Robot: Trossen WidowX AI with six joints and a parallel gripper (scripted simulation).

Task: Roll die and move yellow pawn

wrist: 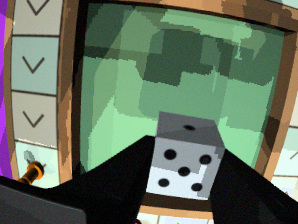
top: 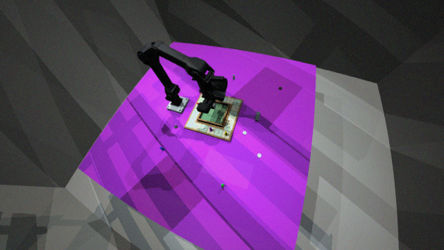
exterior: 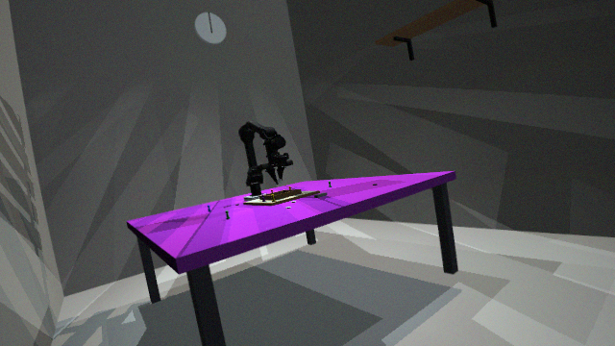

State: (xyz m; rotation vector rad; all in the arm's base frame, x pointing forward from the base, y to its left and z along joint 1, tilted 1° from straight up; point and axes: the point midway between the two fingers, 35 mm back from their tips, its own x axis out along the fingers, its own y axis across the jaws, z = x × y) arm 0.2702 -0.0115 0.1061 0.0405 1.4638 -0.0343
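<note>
Now: gripper tip 11 cm short of the yellow pawn, 11 cm to the left of it and 6 cm above it. The rest, counted from my gripper tip: green tray 1 cm behind, 8 cm below; purple pawn 2 cm ahead, 11 cm to the right, 6 cm below; white die right at my gripper tip.
</note>
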